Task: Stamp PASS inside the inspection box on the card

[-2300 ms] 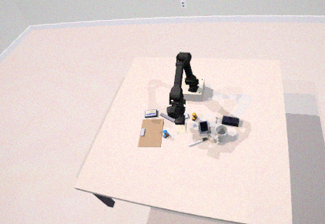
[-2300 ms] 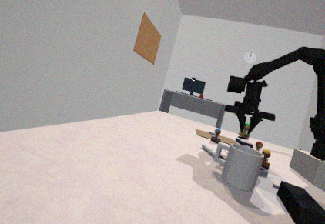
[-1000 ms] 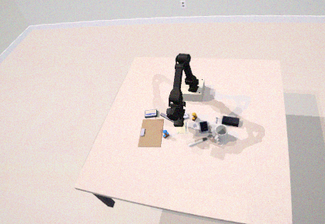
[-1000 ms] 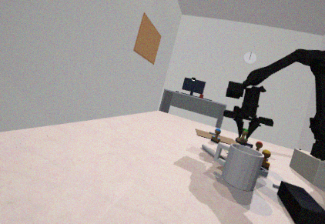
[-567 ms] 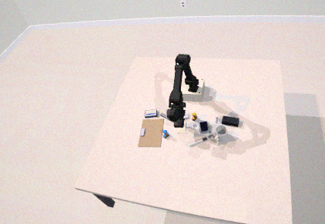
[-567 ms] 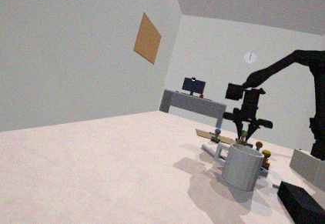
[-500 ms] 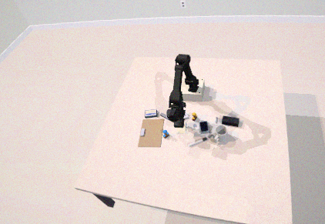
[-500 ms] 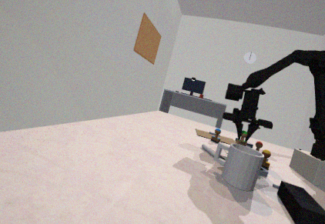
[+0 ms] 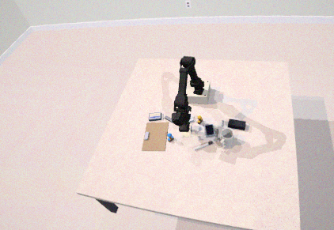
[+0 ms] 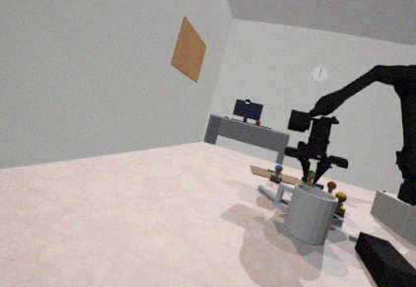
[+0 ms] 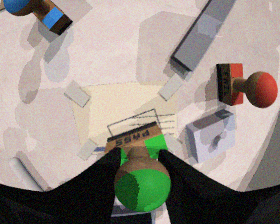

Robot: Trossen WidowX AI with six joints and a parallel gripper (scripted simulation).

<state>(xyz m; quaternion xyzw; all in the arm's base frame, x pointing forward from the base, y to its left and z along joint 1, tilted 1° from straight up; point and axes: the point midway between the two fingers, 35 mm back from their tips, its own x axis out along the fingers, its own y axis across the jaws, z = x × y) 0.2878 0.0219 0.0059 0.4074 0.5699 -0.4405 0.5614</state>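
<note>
Right now the cream card is 10 mm ahead of my gripper tip and 50 mm below it. Round my gripper tip: red stamp 80 mm behind, 80 mm to the right, 30 mm below; then blue stamp 110 mm ahead, 80 mm to the right, 30 mm below; then green stamp right at my gripper tip.
</note>
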